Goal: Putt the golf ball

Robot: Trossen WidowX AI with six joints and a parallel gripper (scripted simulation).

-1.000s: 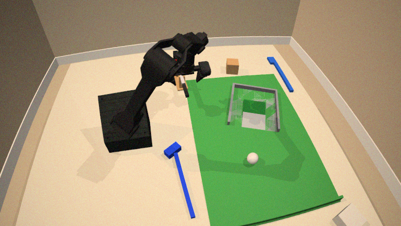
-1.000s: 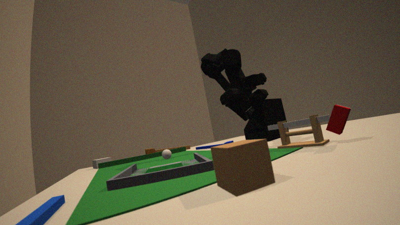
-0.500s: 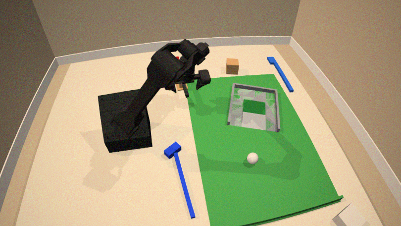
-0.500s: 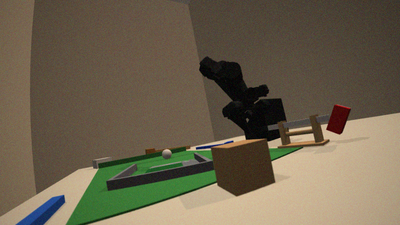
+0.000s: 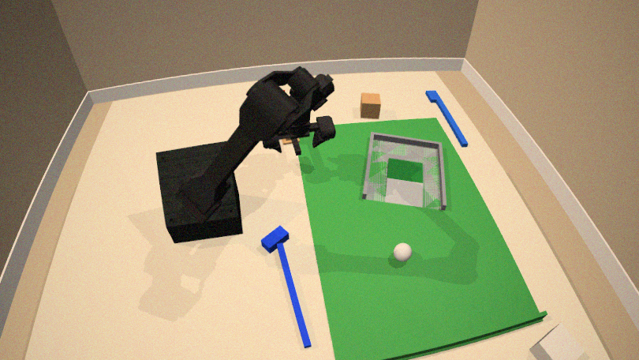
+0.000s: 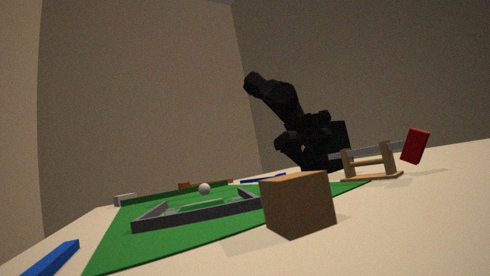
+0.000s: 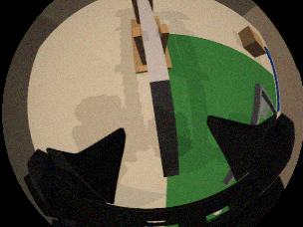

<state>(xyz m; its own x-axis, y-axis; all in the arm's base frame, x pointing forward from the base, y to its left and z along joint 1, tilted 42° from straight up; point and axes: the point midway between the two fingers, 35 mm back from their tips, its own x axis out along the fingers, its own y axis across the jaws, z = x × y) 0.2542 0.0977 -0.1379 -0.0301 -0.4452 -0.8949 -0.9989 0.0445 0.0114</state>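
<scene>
My gripper tip is 110 mm past the blue putter, 370 mm to the left of it and 30 mm above it. Round my gripper tip: wooden stand 130 mm to the left, 10 mm below; green mat 220 mm ahead, 250 mm to the right, 40 mm below; brown cube 280 mm ahead, 160 mm to the left, 10 mm below.
</scene>
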